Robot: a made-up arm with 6 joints.
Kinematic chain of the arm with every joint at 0, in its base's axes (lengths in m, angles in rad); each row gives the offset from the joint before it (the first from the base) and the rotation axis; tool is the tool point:
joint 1: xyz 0 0 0.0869 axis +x
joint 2: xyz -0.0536 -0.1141 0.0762 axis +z
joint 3: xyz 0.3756 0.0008 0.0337 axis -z
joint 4: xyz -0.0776 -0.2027 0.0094 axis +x
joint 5: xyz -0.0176 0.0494 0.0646 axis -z
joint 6: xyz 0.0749 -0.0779 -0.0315 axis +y
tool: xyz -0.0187 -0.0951 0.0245
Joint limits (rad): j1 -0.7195..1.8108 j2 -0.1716..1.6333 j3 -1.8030..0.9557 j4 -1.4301..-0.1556 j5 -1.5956..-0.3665 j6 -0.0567..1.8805
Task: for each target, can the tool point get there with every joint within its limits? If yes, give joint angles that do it. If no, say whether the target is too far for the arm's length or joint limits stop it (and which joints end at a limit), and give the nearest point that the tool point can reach.
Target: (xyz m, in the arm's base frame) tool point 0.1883 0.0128 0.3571
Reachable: yes | joints 0.9668 1.4011 0.5405 -1.1299 -0.8077 1.4417
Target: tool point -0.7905 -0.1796 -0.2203
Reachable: no: joint limits stop it (at a limit: joint 1, joint 2, joint 3, joint 4, joint 6) | nearest point -0.1981 0.2672 -0.1696 | short by 0.744 m
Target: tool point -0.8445 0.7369 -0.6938
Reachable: no: too far | nearest point -0.2173 0.4910 -0.1122 | short by 0.890 m
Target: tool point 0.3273 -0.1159 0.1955
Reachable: yes | joints 0.4238 0.5738 0.7358 -0.7322 -1.0894 0.4112
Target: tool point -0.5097 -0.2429 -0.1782
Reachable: no: joint limits stop it (at a limit: joint 2, joint 3, joint 4, joint 5, joint 6) | nearest point 0.0667 -0.2490 -0.1848 | short by 0.576 m
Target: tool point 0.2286 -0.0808 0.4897
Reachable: yes | joints 1.3355 0.9933 -1.2614 -1.2815 -0.5689 1.7327
